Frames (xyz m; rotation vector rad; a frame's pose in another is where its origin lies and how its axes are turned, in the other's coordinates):
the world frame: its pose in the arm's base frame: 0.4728 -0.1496 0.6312 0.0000 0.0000 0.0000
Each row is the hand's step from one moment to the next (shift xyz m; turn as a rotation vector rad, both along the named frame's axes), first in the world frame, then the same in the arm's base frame.
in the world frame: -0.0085 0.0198 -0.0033 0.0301 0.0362 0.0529
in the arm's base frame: -0.0085 0.0198 -0.0033 0.0301 0.0362 0.0529
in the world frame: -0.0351 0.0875 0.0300 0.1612 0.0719 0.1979
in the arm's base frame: -0.0351 0.0875 0.0300 0.1612 0.0719 0.1979
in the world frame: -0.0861 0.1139 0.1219 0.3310 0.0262 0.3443
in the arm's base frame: -0.0861 0.1139 0.1219 0.3310 0.0262 0.3443
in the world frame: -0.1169 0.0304 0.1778 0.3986 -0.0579 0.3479
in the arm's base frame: -0.1169 0.0304 0.1778 0.3986 -0.0579 0.3479
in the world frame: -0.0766 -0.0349 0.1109 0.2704 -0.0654 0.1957
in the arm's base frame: -0.0766 -0.0349 0.1109 0.2704 -0.0654 0.1957
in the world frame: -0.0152 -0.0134 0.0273 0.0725 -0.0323 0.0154
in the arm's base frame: -0.0152 -0.0134 0.0273 0.0725 -0.0323 0.0154
